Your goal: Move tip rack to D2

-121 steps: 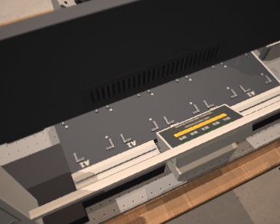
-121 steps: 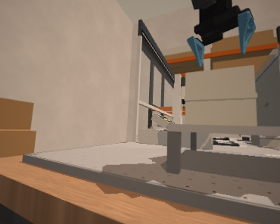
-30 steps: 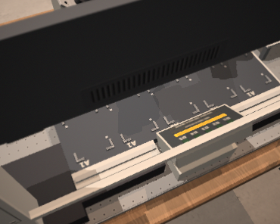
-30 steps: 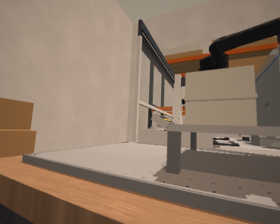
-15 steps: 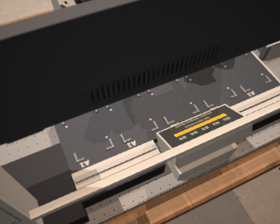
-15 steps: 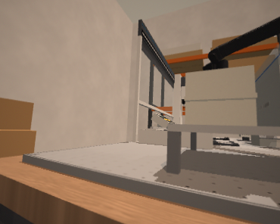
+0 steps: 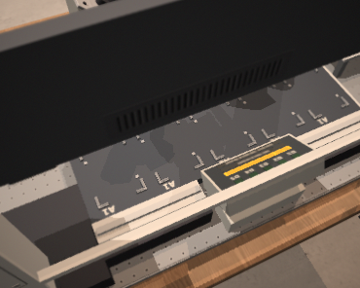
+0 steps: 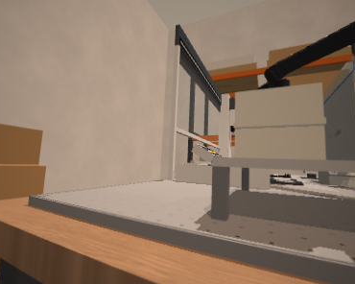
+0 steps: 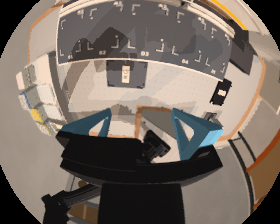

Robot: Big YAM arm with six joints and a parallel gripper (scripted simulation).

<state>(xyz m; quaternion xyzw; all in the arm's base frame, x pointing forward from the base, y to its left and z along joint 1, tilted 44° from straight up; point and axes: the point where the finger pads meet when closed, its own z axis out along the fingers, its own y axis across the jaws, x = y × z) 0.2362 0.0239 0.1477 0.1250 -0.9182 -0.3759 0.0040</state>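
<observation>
Now: the clear rack cover 120 mm behind my hand, 570 mm to the left of it and 70 mm below it. Also, from my hand: green key: 130 mm behind, 410 mm to the right, 140 mm below; then frame post: 310 mm ahead, 350 mm to the left, 10 mm above; then shelf: 160 mm behind, 500 mm to the left, 170 mm below.
</observation>
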